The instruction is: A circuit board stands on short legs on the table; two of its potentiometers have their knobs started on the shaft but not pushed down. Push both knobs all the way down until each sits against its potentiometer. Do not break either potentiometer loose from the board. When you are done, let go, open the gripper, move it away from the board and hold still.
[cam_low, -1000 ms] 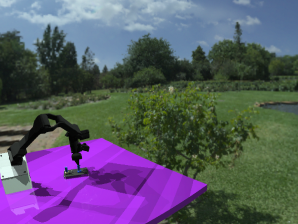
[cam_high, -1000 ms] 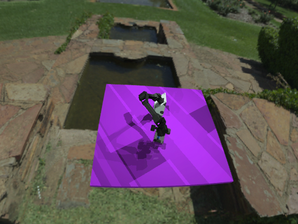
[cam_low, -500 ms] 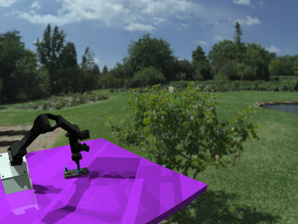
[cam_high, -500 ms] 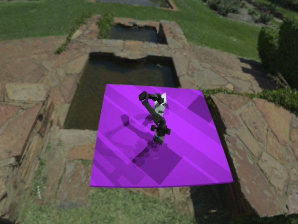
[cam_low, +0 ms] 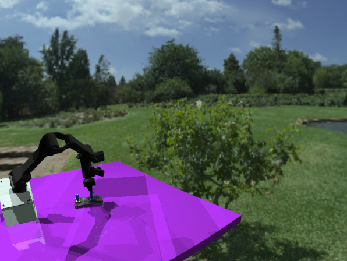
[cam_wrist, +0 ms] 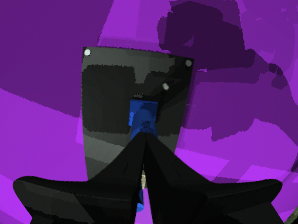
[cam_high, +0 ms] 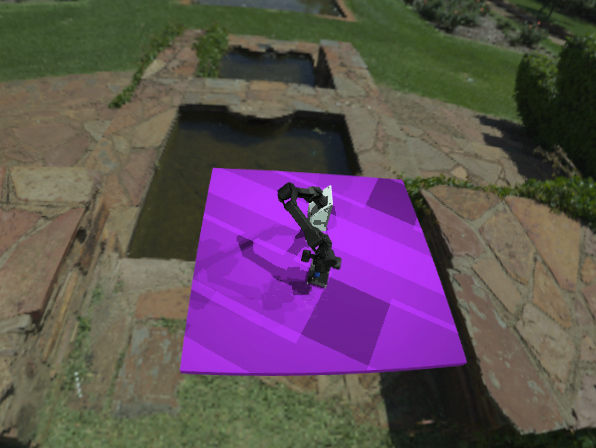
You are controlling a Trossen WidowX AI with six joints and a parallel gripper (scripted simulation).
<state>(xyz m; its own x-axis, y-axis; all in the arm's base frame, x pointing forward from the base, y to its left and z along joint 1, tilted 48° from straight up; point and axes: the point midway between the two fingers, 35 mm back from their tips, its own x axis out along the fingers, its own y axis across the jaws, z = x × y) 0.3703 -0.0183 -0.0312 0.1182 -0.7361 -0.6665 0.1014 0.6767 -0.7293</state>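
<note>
Now: the blue knob 8 cm behind my gripper tip, 1 cm to the left of it and 1 cm below it.
</note>
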